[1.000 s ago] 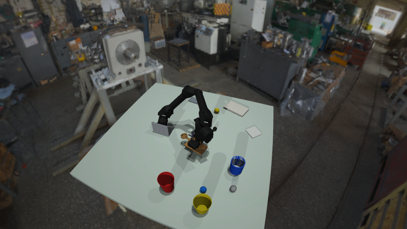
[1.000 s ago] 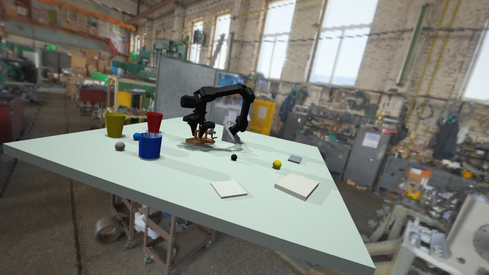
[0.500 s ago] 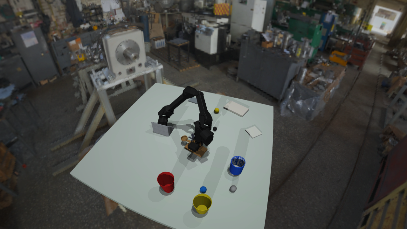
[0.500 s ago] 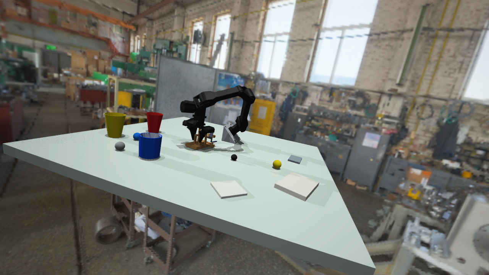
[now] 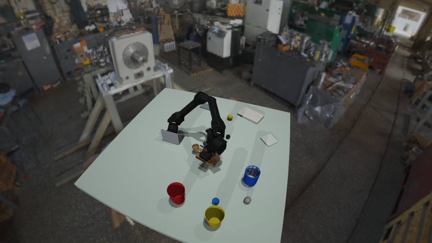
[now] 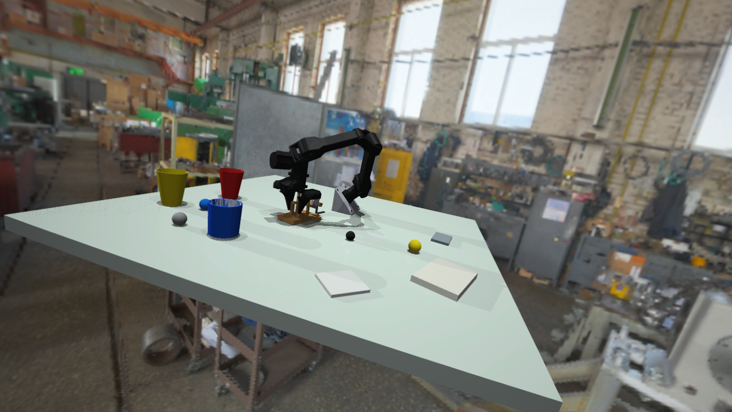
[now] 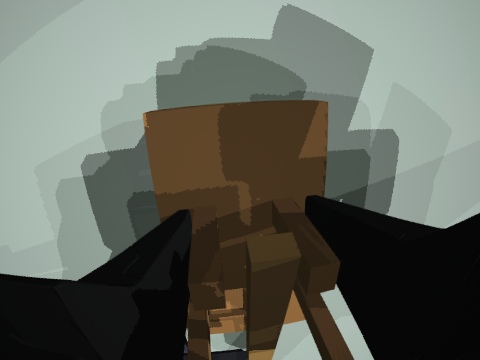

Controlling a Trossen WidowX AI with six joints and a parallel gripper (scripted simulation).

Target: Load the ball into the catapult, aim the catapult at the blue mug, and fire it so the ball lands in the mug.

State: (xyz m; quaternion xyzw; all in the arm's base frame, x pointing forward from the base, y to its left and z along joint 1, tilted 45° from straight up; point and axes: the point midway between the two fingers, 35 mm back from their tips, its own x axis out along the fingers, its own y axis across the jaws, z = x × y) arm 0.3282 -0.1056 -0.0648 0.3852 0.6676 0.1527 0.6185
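Now: the black ball 240 mm to the left of my gripper tip, 60 mm ahead of it and 20 mm below it. From my gripper tip the other things lie so: blue ball: 290 mm to the right, 100 mm ahead, 10 mm below; blue mug: 270 mm ahead, 100 mm to the right, 10 mm below; catapult: 60 mm behind, 40 mm to the left, 20 mm above.
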